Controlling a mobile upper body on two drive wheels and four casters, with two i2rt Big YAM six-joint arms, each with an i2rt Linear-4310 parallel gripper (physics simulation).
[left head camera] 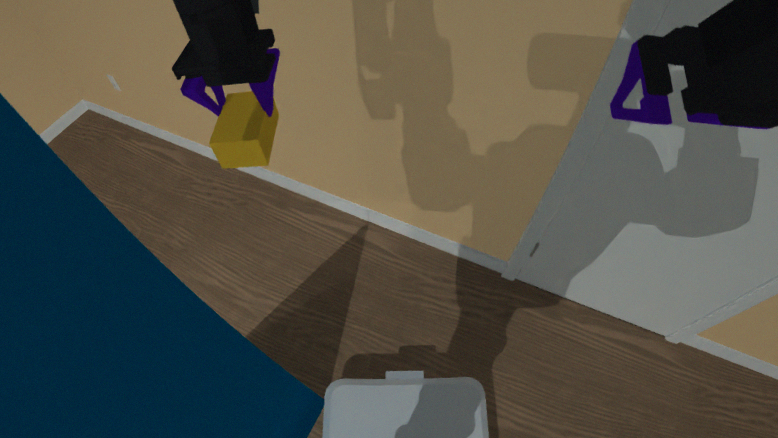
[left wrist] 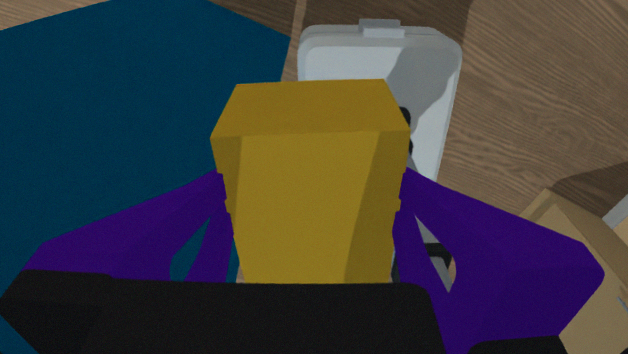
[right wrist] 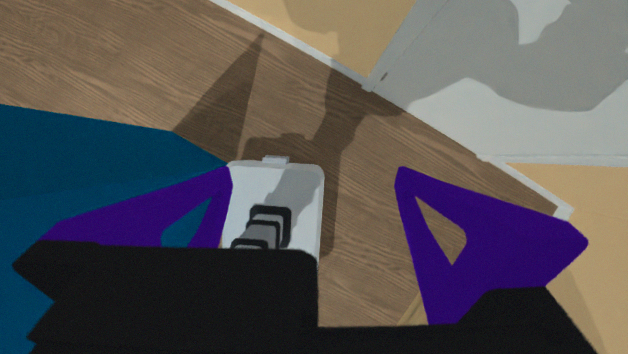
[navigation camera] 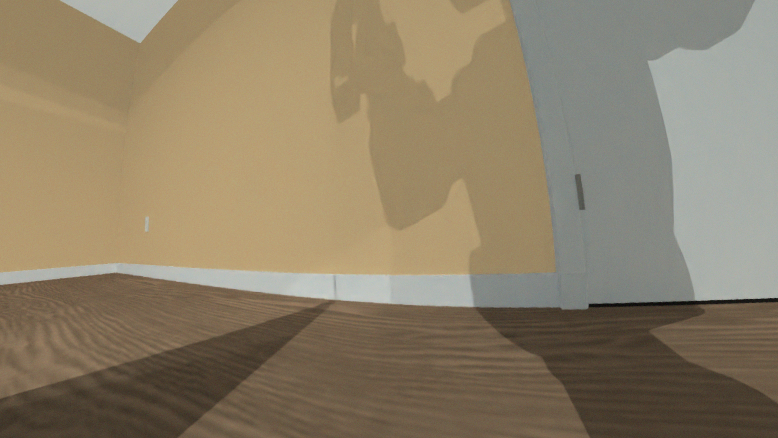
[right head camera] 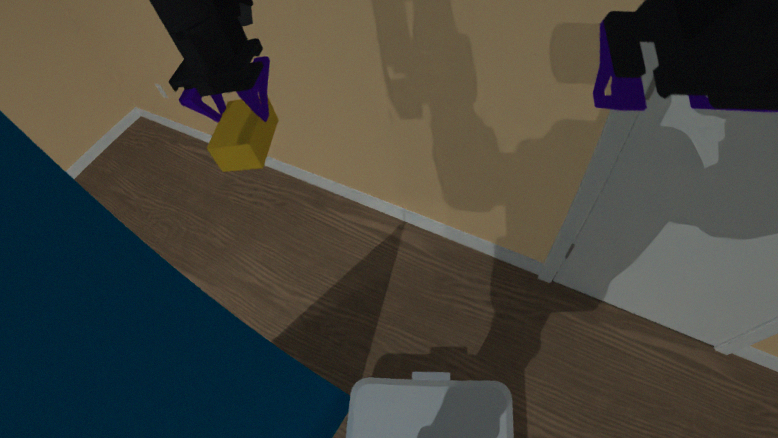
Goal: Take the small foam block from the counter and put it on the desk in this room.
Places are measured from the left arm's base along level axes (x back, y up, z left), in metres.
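Where they show: left gripper, fingertip midpoint: (left head camera: 248, 115) (left wrist: 313, 176) (right head camera: 246, 121); right gripper, fingertip midpoint: (left head camera: 651, 113) (right wrist: 313, 175) (right head camera: 644, 100).
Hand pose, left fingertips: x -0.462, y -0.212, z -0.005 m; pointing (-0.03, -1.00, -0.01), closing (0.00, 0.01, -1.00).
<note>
Things, the pixels of their top centre, and the offset from my left fingertips. "spot": a spot on its surface instead. Level surfaces: height alone.
- small yellow foam block at its top centre: (left wrist: 314, 242) (left head camera: 241, 113) (right head camera: 237, 119) dx +0.017, dy +0.018, dz -0.001 m
- white door at a spot on its surface: (left head camera: 642, 272) spot: dx -0.146, dy -0.811, dz -1.100 m
- Wood floor at its surface level: dy -1.198 m
My left gripper (left head camera: 244, 114) (right head camera: 243, 119) (left wrist: 313, 176) is shut on the small yellow foam block (left head camera: 239, 152) (right head camera: 236, 157) (left wrist: 310, 225). The block's sides lie against the two purple fingers, and it is held in the air in front of the wall. My right gripper (left head camera: 679, 119) (right head camera: 668, 103) (right wrist: 313, 175) is open and empty, at the right in both head camera views. A large flat blue surface (left head camera: 108, 299) (right head camera: 119, 299) (left wrist: 125, 110) (right wrist: 75, 145) fills the lower left of the head camera views; I cannot tell whether it is the desk or the counter.
My white base (left head camera: 370, 413) (right head camera: 394, 413) (right wrist: 240, 190) is close to the blue surface's corner. A tan wall (left head camera: 315, 108) (navigation camera: 244, 136) with a white baseboard (left head camera: 326, 194) (navigation camera: 435, 291) stands ahead. A white door (left head camera: 642, 272) (navigation camera: 724, 163) is at the right. Wood floor (navigation camera: 381, 369) lies between.
</note>
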